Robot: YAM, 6 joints.
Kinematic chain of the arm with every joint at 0, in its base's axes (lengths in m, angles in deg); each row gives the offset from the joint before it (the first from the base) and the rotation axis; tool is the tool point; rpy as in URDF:
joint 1: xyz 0 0 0.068 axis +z
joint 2: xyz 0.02 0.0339 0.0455 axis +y
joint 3: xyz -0.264 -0.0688 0 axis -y
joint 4: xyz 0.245 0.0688 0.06 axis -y
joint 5: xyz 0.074 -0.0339 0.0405 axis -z
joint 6: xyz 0.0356 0 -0.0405 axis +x
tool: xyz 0 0 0 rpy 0 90 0
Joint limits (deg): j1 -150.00..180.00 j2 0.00..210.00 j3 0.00..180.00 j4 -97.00..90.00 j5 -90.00..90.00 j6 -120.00..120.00
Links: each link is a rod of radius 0.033 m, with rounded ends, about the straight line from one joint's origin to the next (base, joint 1, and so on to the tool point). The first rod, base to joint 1, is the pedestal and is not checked.
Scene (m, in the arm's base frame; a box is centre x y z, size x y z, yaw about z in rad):
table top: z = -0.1
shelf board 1: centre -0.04 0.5 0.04 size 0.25 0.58 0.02 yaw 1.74
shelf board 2: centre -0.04 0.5 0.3 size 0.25 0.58 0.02 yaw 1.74
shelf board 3: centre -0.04 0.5 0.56 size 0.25 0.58 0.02 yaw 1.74
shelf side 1: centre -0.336 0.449 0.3 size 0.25 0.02 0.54 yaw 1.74
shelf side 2: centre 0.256 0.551 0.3 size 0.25 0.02 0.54 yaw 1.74
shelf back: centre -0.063 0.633 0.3 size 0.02 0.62 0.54 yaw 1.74
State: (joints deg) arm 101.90 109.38 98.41 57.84 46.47 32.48
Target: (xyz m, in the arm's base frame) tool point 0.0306 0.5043 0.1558
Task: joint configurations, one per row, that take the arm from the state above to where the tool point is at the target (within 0.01 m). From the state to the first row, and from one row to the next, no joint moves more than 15 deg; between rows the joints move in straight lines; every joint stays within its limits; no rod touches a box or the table.
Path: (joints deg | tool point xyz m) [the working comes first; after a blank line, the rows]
Joints at the target: 89.48 134.24 83.76 52.82 47.01 32.48
Straight joint move there: touches shelf board 2.

1: 102.47 99.10 87.26 59.96 48.74 32.48 | -0.0557 0.3758 0.4552
2: 103.04 88.82 76.11 62.07 51.01 32.48 | -0.0474 0.3273 0.4552
3: 103.60 78.54 64.97 64.19 53.28 32.48 | -0.0382 0.2791 0.4467
4: 96.12 83.09 51.70 61.08 55.09 32.48 | -0.0041 0.3120 0.3459
5: 88.64 87.63 38.44 57.98 56.89 32.48 | 0.0371 0.3062 0.2453
6: 81.17 92.17 25.17 54.87 58.69 32.48 | 0.0717 0.2635 0.1558
7: 83.24 102.69 39.82 54.36 55.77 32.48 | 0.0688 0.3303 0.1665
8: 85.32 113.21 54.46 53.85 52.85 32.48 | 0.0607 0.3939 0.1696
9: 87.40 123.72 69.11 53.33 49.93 32.48 | 0.0478 0.4525 0.1659
10: 89.48 134.24 83.76 52.82 47.01 32.48 | 0.0306 0.5043 0.1558

